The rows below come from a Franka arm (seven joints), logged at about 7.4 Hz.
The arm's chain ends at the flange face. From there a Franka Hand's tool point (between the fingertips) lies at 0.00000 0.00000 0.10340 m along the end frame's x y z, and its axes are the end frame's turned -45 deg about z.
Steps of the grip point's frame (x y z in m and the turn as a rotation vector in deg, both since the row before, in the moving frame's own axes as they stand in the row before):
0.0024, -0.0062, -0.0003, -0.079, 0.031, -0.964
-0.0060, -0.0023, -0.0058, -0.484, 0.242, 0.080
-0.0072, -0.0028, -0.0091, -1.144, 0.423, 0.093
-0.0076, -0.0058, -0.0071, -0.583, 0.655, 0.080
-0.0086, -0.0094, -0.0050, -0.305, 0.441, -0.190
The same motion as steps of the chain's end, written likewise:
-0.0028, -0.0061, -0.0003, -0.034, 0.078, -0.964
-0.0068, 0.0023, -0.0058, -0.171, 0.513, 0.080
-0.0091, 0.0022, -0.0091, -0.510, 1.108, 0.093
-0.0111, 0.0014, -0.0071, 0.051, 0.875, 0.080
-0.0137, -0.0004, -0.0050, 0.096, 0.528, -0.190

